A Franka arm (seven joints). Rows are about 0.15 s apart.
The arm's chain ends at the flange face. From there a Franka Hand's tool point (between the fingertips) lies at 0.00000 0.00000 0.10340 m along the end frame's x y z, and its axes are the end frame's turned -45 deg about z.
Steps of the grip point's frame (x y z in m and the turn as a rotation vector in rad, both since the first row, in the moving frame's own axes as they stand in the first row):
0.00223, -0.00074, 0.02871, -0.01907, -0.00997, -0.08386
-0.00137, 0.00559, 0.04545, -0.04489, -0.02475, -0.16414
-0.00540, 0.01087, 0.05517, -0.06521, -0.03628, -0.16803
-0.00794, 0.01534, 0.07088, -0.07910, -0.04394, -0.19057
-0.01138, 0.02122, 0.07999, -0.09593, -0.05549, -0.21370
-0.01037, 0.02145, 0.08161, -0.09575, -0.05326, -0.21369
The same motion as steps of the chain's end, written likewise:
0.00030, -0.00419, 0.02873, -0.02053, 0.00643, -0.08386
0.00110, -0.00002, 0.04559, -0.04924, 0.01424, -0.16414
0.00114, 0.00430, 0.05546, -0.07176, 0.02046, -0.16803
0.00183, 0.00778, 0.07130, -0.08700, 0.02486, -0.19057
0.00285, 0.01240, 0.08062, -0.10707, 0.02860, -0.21370
0.00360, 0.01204, 0.08223, -0.10537, 0.03004, -0.21369

